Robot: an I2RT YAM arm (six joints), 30 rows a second.
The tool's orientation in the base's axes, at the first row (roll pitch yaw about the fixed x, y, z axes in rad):
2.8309, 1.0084, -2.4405
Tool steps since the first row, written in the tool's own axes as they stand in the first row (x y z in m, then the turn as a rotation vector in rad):
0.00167, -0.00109, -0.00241, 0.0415, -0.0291, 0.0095
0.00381, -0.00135, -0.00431, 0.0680, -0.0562, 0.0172
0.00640, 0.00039, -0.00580, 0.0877, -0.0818, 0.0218
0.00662, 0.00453, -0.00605, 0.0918, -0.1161, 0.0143
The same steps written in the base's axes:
-0.00080, -0.00300, -0.00037, 0.0107, -0.0234, -0.0447
-0.00226, -0.00531, -0.00126, 0.0251, -0.0419, -0.0754
-0.00535, -0.00635, -0.00241, 0.0398, -0.0596, -0.0986
-0.00891, -0.00429, -0.00179, 0.0628, -0.0859, -0.1038

